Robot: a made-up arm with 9 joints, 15 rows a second.
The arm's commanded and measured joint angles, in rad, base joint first. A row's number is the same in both.
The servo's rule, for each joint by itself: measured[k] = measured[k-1] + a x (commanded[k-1-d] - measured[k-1]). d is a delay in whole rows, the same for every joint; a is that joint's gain. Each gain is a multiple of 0.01, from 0.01 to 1. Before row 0 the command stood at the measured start. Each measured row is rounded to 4 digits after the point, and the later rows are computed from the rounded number. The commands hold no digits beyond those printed.
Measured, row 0: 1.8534 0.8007 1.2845 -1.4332 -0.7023 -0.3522 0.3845 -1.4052 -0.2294
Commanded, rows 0 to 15: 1.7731 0.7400 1.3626 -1.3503 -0.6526 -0.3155 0.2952 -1.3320 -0.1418; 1.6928 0.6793 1.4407 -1.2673 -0.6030 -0.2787 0.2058 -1.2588 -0.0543; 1.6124 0.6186 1.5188 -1.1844 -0.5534 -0.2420 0.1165 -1.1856 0.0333; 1.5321 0.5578 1.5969 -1.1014 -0.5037 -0.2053 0.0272 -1.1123 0.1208; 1.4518 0.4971 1.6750 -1.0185 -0.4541 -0.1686 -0.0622 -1.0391 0.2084; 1.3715 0.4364 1.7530 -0.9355 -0.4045 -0.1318 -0.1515 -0.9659 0.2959; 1.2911 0.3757 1.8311 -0.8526 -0.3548 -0.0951 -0.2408 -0.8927 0.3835; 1.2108 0.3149 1.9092 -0.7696 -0.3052 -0.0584 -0.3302 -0.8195 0.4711; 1.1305 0.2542 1.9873 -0.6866 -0.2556 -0.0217 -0.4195 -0.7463 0.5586; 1.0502 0.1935 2.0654 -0.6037 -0.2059 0.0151 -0.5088 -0.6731 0.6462; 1.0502 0.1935 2.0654 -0.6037 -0.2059 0.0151 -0.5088 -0.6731 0.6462; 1.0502 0.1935 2.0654 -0.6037 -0.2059 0.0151 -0.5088 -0.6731 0.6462; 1.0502 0.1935 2.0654 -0.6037 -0.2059 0.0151 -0.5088 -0.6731 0.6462; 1.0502 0.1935 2.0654 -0.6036 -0.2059 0.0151 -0.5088 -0.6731 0.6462; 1.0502 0.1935 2.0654 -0.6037 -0.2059 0.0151 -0.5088 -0.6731 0.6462; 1.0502 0.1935 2.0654 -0.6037 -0.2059 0.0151 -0.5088 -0.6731 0.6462
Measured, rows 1 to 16: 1.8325 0.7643 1.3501 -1.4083 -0.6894 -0.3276 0.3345 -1.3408 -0.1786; 1.7962 0.7133 1.4262 -1.3660 -0.6669 -0.2948 0.2624 -1.2686 -0.1065; 1.7484 0.6565 1.5040 -1.3115 -0.6374 -0.2594 0.1807 -1.1956 -0.0254; 1.6922 0.5973 1.5820 -1.2485 -0.6026 -0.2232 0.0947 -1.1223 0.0594; 1.6297 0.5372 1.6601 -1.1795 -0.5640 -0.1866 0.0068 -1.0491 0.1458; 1.5626 0.4767 1.7381 -1.1063 -0.5225 -0.1499 -0.0818 -0.9759 0.2329; 1.4920 0.4161 1.8162 -1.0302 -0.4789 -0.1132 -0.1708 -0.9027 0.3202; 1.4189 0.3554 1.8943 -0.9520 -0.4337 -0.0765 -0.2601 -0.8295 0.4077; 1.3439 0.2947 1.9724 -0.8724 -0.3874 -0.0398 -0.3494 -0.7563 0.4952; 1.2675 0.2340 2.0505 -0.7918 -0.3402 -0.0030 -0.4387 -0.6831 0.5828; 1.2110 0.2097 2.0630 -0.7354 -0.3053 0.0091 -0.4780 -0.6743 0.6196; 1.1692 0.2000 2.0650 -0.6959 -0.2795 0.0131 -0.4952 -0.6732 0.6350; 1.1383 0.1961 2.0653 -0.6682 -0.2604 0.0144 -0.5028 -0.6731 0.6415; 1.1154 0.1945 2.0654 -0.6488 -0.2462 0.0149 -0.5062 -0.6731 0.6442; 1.0984 0.1939 2.0654 -0.6353 -0.2357 0.0150 -0.5077 -0.6731 0.6454; 1.0859 0.1937 2.0654 -0.6258 -0.2280 0.0151 -0.5083 -0.6731 0.6459
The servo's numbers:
d 0
a 0.26 0.60 0.84 0.30 0.26 0.67 0.56 0.88 0.58

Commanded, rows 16 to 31: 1.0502 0.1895 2.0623 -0.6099 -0.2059 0.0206 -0.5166 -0.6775 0.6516; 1.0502 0.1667 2.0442 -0.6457 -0.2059 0.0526 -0.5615 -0.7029 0.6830; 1.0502 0.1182 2.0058 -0.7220 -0.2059 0.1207 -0.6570 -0.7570 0.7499; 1.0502 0.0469 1.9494 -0.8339 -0.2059 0.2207 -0.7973 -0.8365 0.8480; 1.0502 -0.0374 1.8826 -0.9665 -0.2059 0.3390 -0.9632 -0.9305 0.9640; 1.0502 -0.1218 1.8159 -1.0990 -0.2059 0.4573 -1.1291 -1.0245 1.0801; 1.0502 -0.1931 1.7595 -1.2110 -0.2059 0.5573 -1.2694 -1.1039 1.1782; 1.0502 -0.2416 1.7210 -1.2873 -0.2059 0.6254 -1.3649 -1.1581 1.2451; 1.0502 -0.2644 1.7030 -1.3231 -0.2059 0.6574 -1.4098 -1.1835 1.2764; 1.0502 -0.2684 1.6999 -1.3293 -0.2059 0.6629 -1.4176 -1.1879 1.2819; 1.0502 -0.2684 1.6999 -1.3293 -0.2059 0.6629 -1.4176 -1.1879 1.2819; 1.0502 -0.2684 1.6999 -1.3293 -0.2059 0.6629 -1.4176 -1.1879 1.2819; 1.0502 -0.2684 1.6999 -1.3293 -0.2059 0.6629 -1.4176 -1.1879 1.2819; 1.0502 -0.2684 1.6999 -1.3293 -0.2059 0.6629 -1.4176 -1.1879 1.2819; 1.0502 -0.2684 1.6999 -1.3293 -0.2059 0.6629 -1.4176 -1.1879 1.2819; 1.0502 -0.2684 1.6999 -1.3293 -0.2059 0.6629 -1.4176 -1.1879 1.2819
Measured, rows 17 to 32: 1.0766 0.1912 2.0628 -0.6210 -0.2223 0.0188 -0.5129 -0.6770 0.6492; 1.0697 0.1765 2.0472 -0.6284 -0.2180 0.0414 -0.5401 -0.6998 0.6688; 1.0646 0.1415 2.0124 -0.6565 -0.2149 0.0945 -0.6056 -0.7501 0.7158; 1.0609 0.0847 1.9595 -0.7097 -0.2126 0.1791 -0.7130 -0.8261 0.7925; 1.0581 0.0114 1.8949 -0.7867 -0.2109 0.2862 -0.8531 -0.9180 0.8920; 1.0560 -0.0685 1.8285 -0.8804 -0.2096 0.4008 -1.0077 -1.0117 1.0011; 1.0545 -0.1433 1.7705 -0.9796 -0.2086 0.5057 -1.1543 -1.0928 1.1038; 1.0534 -0.2023 1.7289 -1.0719 -0.2079 0.5859 -1.2722 -1.1503 1.1858; 1.0526 -0.2396 1.7071 -1.1473 -0.2074 0.6338 -1.3493 -1.1795 1.2383; 1.0520 -0.2569 1.7011 -1.2019 -0.2070 0.6533 -1.3875 -1.1869 1.2636; 1.0515 -0.2638 1.7001 -1.2401 -0.2067 0.6597 -1.4044 -1.1878 1.2742; 1.0512 -0.2666 1.6999 -1.2669 -0.2065 0.6618 -1.4118 -1.1879 1.2787; 1.0509 -0.2677 1.6999 -1.2856 -0.2063 0.6625 -1.4150 -1.1879 1.2806; 1.0507 -0.2681 1.6999 -1.2987 -0.2062 0.6628 -1.4165 -1.1879 1.2814; 1.0506 -0.2683 1.6999 -1.3079 -0.2061 0.6629 -1.4171 -1.1879 1.2817; 1.0505 -0.2684 1.6999 -1.3143 -0.2060 0.6629 -1.4174 -1.1879 1.2818
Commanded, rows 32 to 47: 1.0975 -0.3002 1.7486 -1.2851 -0.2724 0.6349 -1.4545 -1.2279 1.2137; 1.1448 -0.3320 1.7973 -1.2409 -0.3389 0.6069 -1.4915 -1.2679 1.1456; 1.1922 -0.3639 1.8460 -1.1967 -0.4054 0.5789 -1.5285 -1.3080 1.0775; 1.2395 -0.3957 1.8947 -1.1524 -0.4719 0.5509 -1.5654 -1.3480 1.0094; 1.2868 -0.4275 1.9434 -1.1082 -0.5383 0.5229 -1.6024 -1.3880 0.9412; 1.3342 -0.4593 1.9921 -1.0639 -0.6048 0.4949 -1.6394 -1.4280 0.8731; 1.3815 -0.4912 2.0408 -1.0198 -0.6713 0.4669 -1.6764 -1.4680 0.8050; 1.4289 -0.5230 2.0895 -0.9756 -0.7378 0.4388 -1.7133 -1.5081 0.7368; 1.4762 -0.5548 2.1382 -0.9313 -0.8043 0.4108 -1.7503 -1.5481 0.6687; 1.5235 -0.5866 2.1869 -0.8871 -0.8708 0.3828 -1.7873 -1.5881 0.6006; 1.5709 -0.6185 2.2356 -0.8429 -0.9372 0.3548 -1.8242 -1.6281 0.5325; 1.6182 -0.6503 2.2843 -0.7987 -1.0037 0.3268 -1.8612 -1.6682 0.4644; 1.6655 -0.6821 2.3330 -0.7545 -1.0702 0.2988 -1.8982 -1.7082 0.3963; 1.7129 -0.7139 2.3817 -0.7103 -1.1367 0.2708 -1.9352 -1.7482 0.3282; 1.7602 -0.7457 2.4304 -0.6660 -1.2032 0.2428 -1.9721 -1.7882 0.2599; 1.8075 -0.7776 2.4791 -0.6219 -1.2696 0.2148 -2.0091 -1.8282 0.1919
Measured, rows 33 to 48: 1.0627 -0.2875 1.7408 -1.3055 -0.2233 0.6441 -1.4382 -1.2231 1.2423; 1.0840 -0.3142 1.7883 -1.2861 -0.2534 0.6192 -1.4680 -1.2625 1.1862; 1.1121 -0.3440 1.8368 -1.2593 -0.2929 0.5922 -1.5019 -1.3025 1.1232; 1.1452 -0.3750 1.8854 -1.2272 -0.3394 0.5645 -1.5375 -1.3425 1.0572; 1.1820 -0.4065 1.9341 -1.1915 -0.3911 0.5366 -1.5738 -1.3825 0.9899; 1.2216 -0.4382 1.9828 -1.1532 -0.4467 0.5087 -1.6105 -1.4225 0.9222; 1.2632 -0.4700 2.0315 -1.1132 -0.5051 0.4807 -1.6474 -1.4625 0.8542; 1.3063 -0.5018 2.0802 -1.0719 -0.5656 0.4526 -1.6843 -1.5026 0.7861; 1.3505 -0.5336 2.1289 -1.0297 -0.6277 0.4246 -1.7213 -1.5426 0.7180; 1.3955 -0.5654 2.1776 -0.9869 -0.6909 0.3966 -1.7583 -1.5826 0.6499; 1.4411 -0.5973 2.2263 -0.9437 -0.7549 0.3686 -1.7952 -1.6226 0.5818; 1.4871 -0.6291 2.2750 -0.9002 -0.8196 0.3406 -1.8322 -1.6627 0.5137; 1.5335 -0.6609 2.3237 -0.8565 -0.8848 0.3126 -1.8692 -1.7027 0.4456; 1.5801 -0.6927 2.3724 -0.8126 -0.9503 0.2846 -1.9062 -1.7427 0.3775; 1.6269 -0.7245 2.4211 -0.7686 -1.0161 0.2566 -1.9431 -1.7827 0.3093; 1.6739 -0.7564 2.4698 -0.7246 -1.0820 0.2286 -1.9801 -1.8227 0.2412
